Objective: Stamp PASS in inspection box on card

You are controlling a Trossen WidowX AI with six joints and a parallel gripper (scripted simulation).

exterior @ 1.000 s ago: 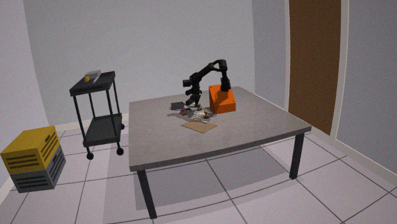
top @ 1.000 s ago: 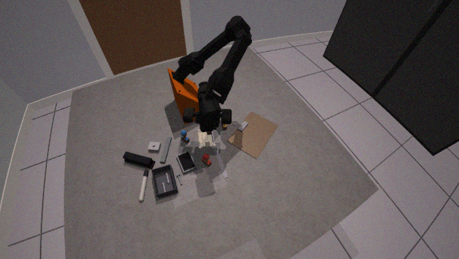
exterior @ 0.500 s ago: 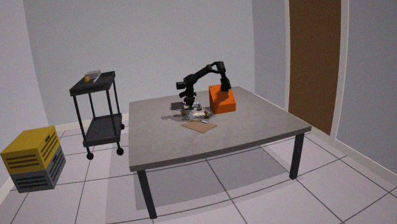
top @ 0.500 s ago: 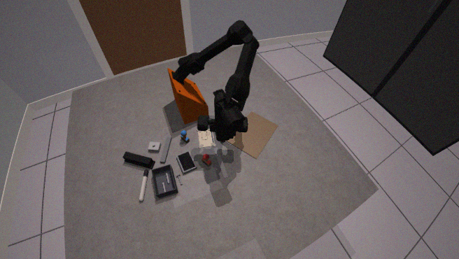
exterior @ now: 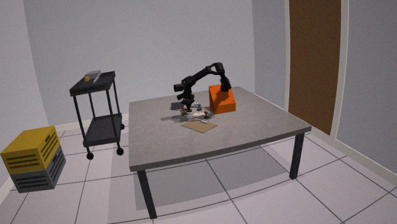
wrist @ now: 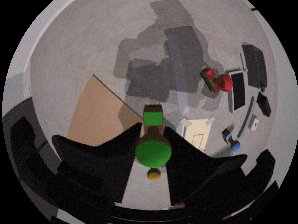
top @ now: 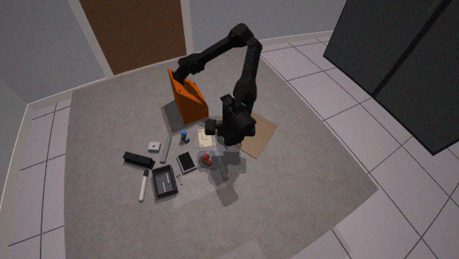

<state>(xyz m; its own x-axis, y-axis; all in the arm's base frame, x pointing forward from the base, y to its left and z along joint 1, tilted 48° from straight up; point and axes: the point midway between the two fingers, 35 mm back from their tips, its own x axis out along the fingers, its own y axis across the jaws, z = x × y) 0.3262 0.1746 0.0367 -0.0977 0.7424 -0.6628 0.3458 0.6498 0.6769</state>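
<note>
Right now my gripper tip is 11 cm to the left of the red-knobbed stamp, 6 cm above it and 3 cm short of it. From my gripper tip the other things lie so: yellow-knobbed stamp: 13 cm behind, 6 cm below, 2 cm to the left; then cream inspection card: 9 cm behind, 8 cm to the right, 8 cm below; then green-knobbed stamp: right at my gripper tip.
</note>
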